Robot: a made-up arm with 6 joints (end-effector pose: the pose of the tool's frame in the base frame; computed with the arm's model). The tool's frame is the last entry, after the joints.
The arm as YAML. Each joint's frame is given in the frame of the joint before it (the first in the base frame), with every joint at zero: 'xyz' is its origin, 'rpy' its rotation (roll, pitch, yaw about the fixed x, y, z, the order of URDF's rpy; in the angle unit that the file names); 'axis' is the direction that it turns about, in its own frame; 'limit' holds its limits. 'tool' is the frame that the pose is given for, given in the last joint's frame.
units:
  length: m
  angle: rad
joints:
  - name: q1
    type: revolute
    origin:
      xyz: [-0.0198, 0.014, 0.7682]
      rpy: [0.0, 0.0, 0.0]
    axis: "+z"
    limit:
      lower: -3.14
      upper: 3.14
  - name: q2
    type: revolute
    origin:
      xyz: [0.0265, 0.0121, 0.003]
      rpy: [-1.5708, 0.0, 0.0]
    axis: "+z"
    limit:
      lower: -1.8
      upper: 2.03
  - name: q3
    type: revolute
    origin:
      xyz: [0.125, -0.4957, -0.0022]
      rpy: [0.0, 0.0, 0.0]
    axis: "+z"
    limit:
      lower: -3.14
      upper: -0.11
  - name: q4
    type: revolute
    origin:
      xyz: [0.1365, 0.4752, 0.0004]
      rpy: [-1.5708, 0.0, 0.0]
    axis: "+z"
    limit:
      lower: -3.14
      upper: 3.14
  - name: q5
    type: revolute
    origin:
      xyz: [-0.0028, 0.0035, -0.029]
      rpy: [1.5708, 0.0, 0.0]
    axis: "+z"
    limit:
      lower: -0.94
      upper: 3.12
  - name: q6
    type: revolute
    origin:
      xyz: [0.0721, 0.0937, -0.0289]
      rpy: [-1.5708, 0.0, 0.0]
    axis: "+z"
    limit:
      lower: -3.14
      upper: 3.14
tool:
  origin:
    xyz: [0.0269, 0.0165, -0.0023]
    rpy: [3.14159, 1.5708, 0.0]
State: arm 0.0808 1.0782 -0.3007 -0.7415 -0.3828 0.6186
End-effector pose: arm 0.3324 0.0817 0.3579 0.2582 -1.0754 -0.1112
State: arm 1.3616 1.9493 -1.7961 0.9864 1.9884 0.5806
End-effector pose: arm -0.0157 0.4069 -0.0126 -0.7824 0.3632 0.4722
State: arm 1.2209 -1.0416 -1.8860 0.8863 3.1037 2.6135
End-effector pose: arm -0.1623 -0.2992 1.4951 -0.5420 -1.4812 -0.2488
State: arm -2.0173 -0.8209 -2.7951 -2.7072 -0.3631 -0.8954
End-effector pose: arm 0.2732 0.4349 1.6265 -0.5029 1.7227 0.5050
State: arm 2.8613 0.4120 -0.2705 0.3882 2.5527 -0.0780
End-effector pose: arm -0.2861 0.0710 0.7549 -1.3070 0.4805 2.0900
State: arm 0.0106 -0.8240 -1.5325 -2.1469 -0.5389 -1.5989
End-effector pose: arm 0.0121 0.1276 1.5923 0.8351 -1.0495 -2.5460
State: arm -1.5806 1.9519 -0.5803 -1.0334 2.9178 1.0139
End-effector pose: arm -0.1236 -0.0878 0.2563 0.6624 0.9156 1.0606
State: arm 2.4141 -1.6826 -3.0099 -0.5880 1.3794 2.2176
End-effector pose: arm 0.7661 -0.5880 0.7596 0.7622 1.2097 -1.8152
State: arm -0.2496 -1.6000 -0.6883 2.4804 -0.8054 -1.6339
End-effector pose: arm -0.1900 -0.0064 1.2029 0.8359 2.3135 1.2890
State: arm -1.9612 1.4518 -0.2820 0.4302 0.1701 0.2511
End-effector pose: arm -0.1217 -0.0477 0.3236 -0.6577 0.5214 -2.0173
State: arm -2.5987 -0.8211 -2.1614 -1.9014 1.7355 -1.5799
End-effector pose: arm 0.2278 0.2680 1.7402 -1.2385 0.8922 -1.2041
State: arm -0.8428 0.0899 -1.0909 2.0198 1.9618 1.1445
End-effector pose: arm 0.5266 -0.3886 1.1058 0.6449 0.3146 -2.2078
